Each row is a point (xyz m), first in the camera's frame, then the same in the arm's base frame.
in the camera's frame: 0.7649 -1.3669 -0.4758
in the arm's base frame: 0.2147 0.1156 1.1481
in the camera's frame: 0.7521 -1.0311 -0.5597
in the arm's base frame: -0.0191 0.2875 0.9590
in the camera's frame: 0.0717 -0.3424 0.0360
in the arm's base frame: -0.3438 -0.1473 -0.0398
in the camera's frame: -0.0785 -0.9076 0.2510
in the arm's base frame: 0.1251 -0.5210 0.1296
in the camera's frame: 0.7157 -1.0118 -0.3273
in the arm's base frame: -0.0773 0.0673 0.8971
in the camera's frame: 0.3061 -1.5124 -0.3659
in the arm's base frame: 0.5541 -0.0662 0.8391
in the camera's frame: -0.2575 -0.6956 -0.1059
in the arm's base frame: 0.1552 -0.1349 -0.1035
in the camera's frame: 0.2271 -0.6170 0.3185
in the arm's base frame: -0.2914 -0.4813 0.2153
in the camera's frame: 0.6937 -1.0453 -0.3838
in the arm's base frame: -0.0233 0.1105 0.9026
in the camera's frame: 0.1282 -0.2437 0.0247
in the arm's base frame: -0.4497 -0.1048 -0.0467
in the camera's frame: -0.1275 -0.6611 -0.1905
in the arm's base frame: 0.0789 -0.0340 -0.0074
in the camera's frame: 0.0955 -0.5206 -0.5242
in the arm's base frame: -0.0647 0.3421 0.1296
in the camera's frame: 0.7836 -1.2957 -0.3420
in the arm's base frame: 0.1120 0.0085 1.1119
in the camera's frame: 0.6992 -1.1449 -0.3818
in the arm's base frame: 0.0513 0.0815 0.9621
